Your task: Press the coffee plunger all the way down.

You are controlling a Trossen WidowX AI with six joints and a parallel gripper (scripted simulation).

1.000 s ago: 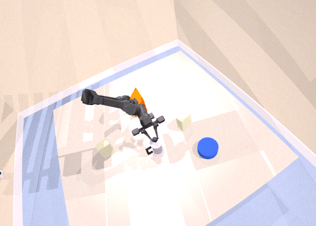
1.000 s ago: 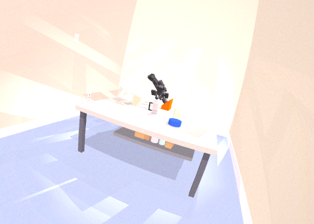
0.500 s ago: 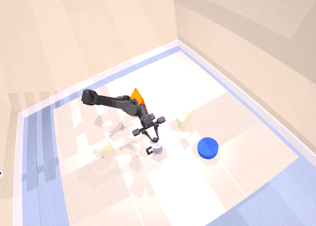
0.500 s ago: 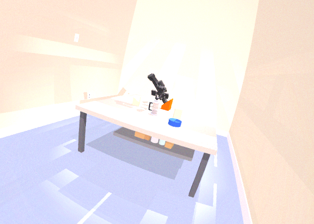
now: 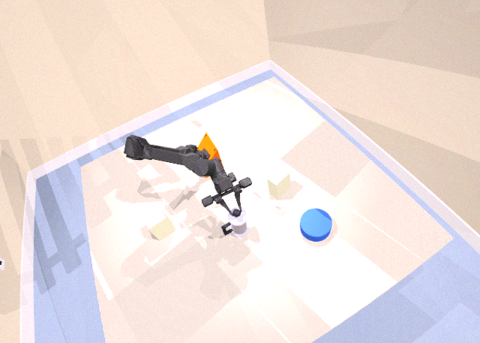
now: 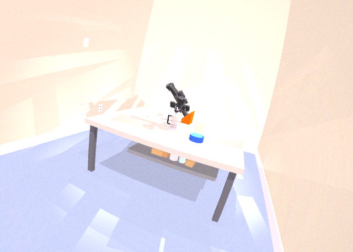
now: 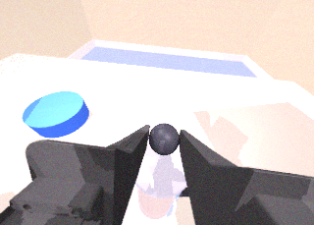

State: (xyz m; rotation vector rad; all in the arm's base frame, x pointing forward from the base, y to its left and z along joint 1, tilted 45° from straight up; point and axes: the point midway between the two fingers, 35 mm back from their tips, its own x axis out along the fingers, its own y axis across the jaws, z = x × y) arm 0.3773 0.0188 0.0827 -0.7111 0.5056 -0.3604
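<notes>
My gripper tip is now 80 mm above the coffee press, 20 mm to the left of it and 20 mm past it. From my gripper tip the other things lie so: blue disc 240 mm to the left, 150 mm below, 140 mm ahead.
</notes>
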